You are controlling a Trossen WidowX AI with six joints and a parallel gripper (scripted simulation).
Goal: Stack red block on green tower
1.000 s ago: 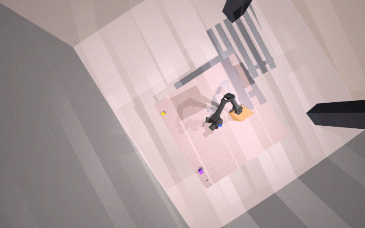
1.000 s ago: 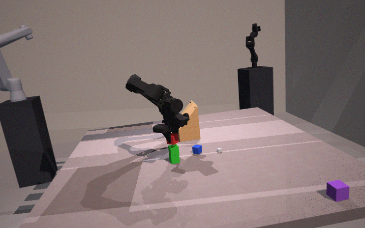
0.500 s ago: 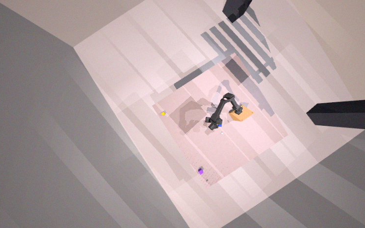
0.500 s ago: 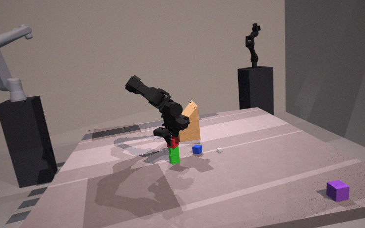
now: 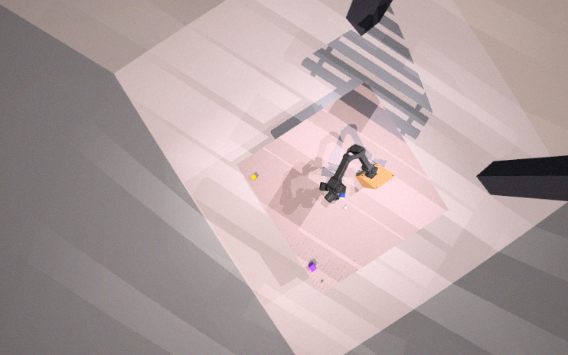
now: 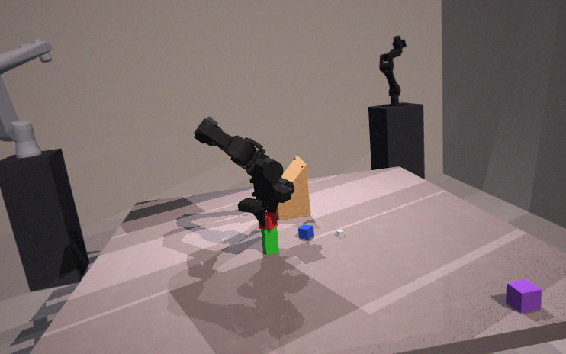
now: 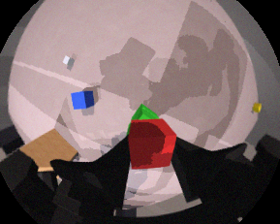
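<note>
Right now my gripper tip is 10 mm below the red block. The rest, counted from my gripper tip: small white cube (230 mm to the left, 80 mm below, 10 mm behind); then yellow block (440 mm to the right, 420 mm ahead, 70 mm below); then blue block (130 mm to the left, 70 mm below, 50 mm behind).
</note>
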